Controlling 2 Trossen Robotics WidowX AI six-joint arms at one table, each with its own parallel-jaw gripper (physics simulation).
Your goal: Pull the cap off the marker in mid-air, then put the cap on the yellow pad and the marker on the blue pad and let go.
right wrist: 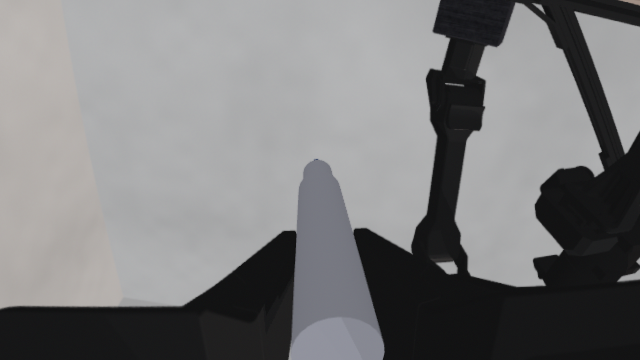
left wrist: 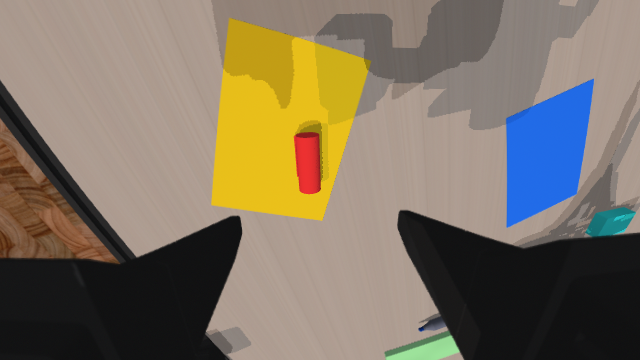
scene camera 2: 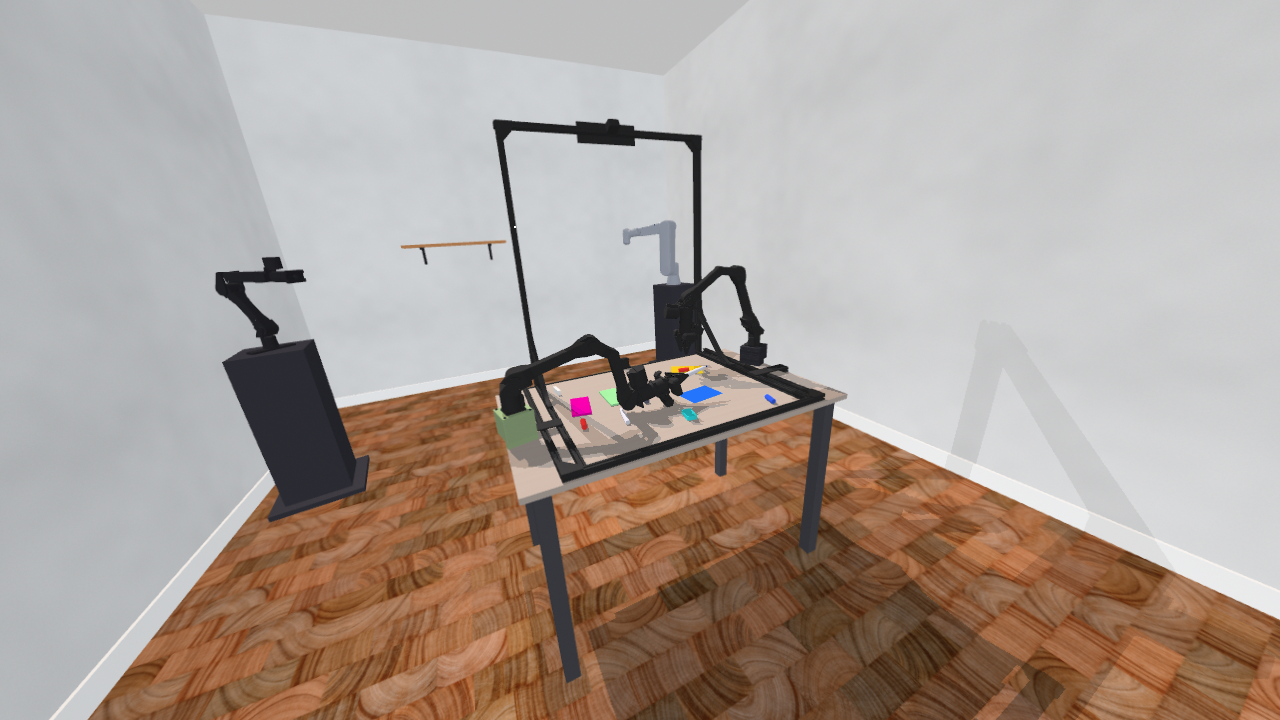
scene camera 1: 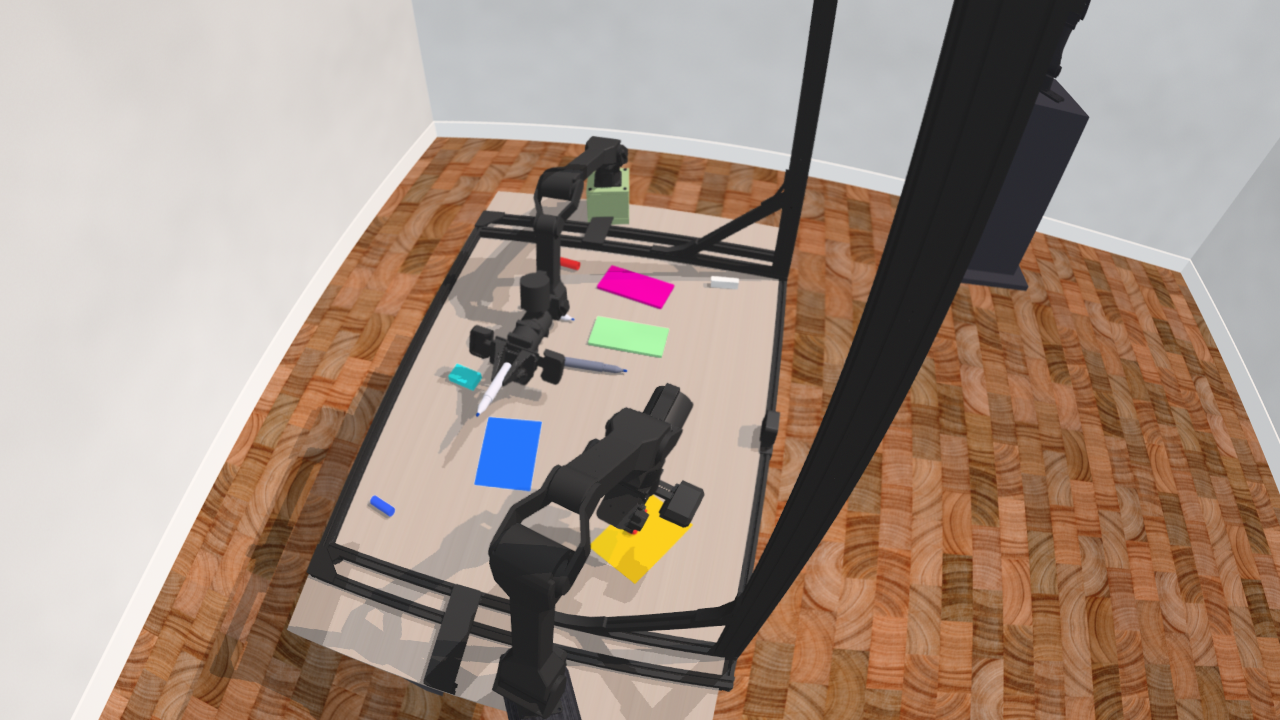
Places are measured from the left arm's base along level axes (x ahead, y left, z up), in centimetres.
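Pixels of known places: left gripper, fingertip midpoint: (left wrist: pixel 320 221) (scene camera 2: pixel 683 352); right gripper, fingertip midpoint: (right wrist: pixel 325 243) (scene camera 2: pixel 687 374) (scene camera 1: pixel 497 382); left arm's base at its link origin: (right wrist: pixel 468 37) (scene camera 2: pixel 753 344) (scene camera 1: pixel 537 695); right arm's base at its link origin: (scene camera 2: pixel 513 409) (scene camera 1: pixel 608 179).
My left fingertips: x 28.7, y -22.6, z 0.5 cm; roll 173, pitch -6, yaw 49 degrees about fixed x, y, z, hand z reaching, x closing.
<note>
Ahead of a thing's pixels: the offset from my left fingertips to its top centre.
The red cap @(dx +0.1, dy +0.1, dz -7.4 cm) (scene camera 2: pixel 683 368) (left wrist: pixel 308 164) lies on its side on the yellow pad @(dx -2.6, dy +0.1, dz -9.2 cm) (scene camera 1: pixel 635 564) (left wrist: pixel 260 130), near the pad's edge. My left gripper (left wrist: pixel 320 221) is open and empty above it; in scene camera 1 it hides most of the cap. My right gripper (scene camera 1: pixel 507 365) (right wrist: pixel 325 243) is shut on the white marker @(dx +25.4, dy +19.4, dz +3.7 cm) (scene camera 1: pixel 493 388) (scene camera 2: pixel 696 370) (right wrist: pixel 325 260), uncapped with its dark blue tip bare. The marker is in the air, slanting, its tip short of the blue pad @(dx +19.2, dy +19.3, dz -9.2 cm) (scene camera 1: pixel 508 454) (scene camera 2: pixel 701 394) (left wrist: pixel 547 155), which lies flat on the table.
A grey marker @(dx +34.4, dy +0.1, dz -7.4 cm) (scene camera 1: pixel 595 364) lies beside the green block @(dx +40.1, dy -8.8, dz -8.4 cm) (scene camera 1: pixel 628 336); a magenta block @(dx +53.6, dy -13.8, dz -8.4 cm) (scene camera 1: pixel 635 286) is behind. A teal piece @(dx +38.2, dy +25.4, dz -7.8 cm) (scene camera 1: pixel 464 376) (left wrist: pixel 612 222) lies left of the right gripper, and a blue piece @(dx +12.2, dy +45.1, dz -7.2 cm) (scene camera 1: pixel 382 505) near the left edge. Black frame rails border the table.
</note>
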